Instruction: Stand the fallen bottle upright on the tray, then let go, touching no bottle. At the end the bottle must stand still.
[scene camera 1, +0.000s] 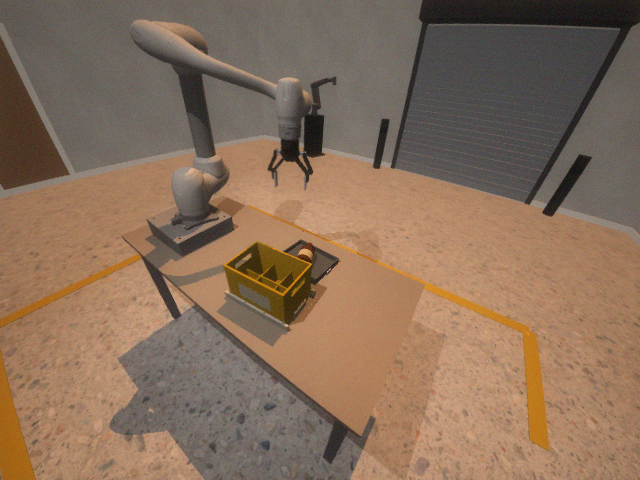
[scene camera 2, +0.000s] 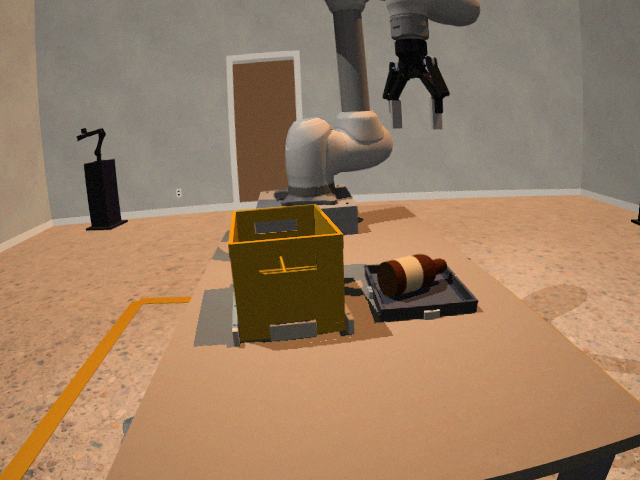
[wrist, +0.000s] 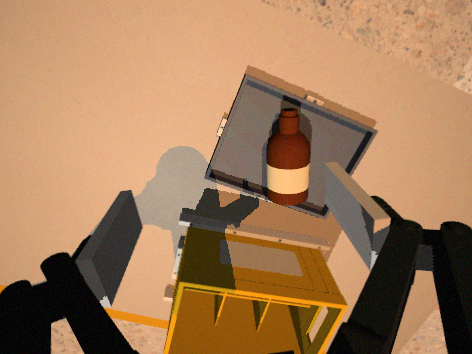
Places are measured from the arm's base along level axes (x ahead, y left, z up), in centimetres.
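Pixels of known places: gripper, between the fingertips: (scene camera 1: 290, 187) (scene camera 2: 415, 128) (wrist: 230, 196); arm's base, origin of its link: (scene camera 1: 196, 217) (scene camera 2: 312, 198).
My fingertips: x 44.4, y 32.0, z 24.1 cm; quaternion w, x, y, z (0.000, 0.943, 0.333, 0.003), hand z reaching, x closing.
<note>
Ahead of a thing's pixels: the offset from my fingertips to its top centre. Level surfaces: height alone.
A brown bottle with a cream label @(dy -1.1, dx +13.6, dz -26.0 cm) (scene camera 1: 306, 253) (scene camera 2: 412, 273) (wrist: 288, 167) lies on its side on the dark grey tray @(dy -1.1, dx +14.6, dz -31.3 cm) (scene camera 1: 325, 268) (scene camera 2: 429, 308) (wrist: 235, 120). In the wrist view its neck points to the top of the picture, and its base lies at the tray's near wall, the wall that faces the crate. My gripper (scene camera 1: 290, 187) (scene camera 2: 416, 127) (wrist: 230, 196) is open and empty. It points down and hangs high above the table, well apart from the bottle.
A yellow crate with dividers @(dy -27.7, dx +21.8, dz -16.3 cm) (scene camera 1: 253, 295) (scene camera 2: 289, 294) (wrist: 260, 287) stands beside the tray, with light grey rails at its foot. The crate and tray stand on the brown table @(dz -33.9 cm) (scene camera 1: 356, 335) (scene camera 2: 361, 403) (wrist: 100, 100). The arm's grey base block (scene camera 1: 191, 235) (scene camera 2: 341, 217) is at the table's far end.
</note>
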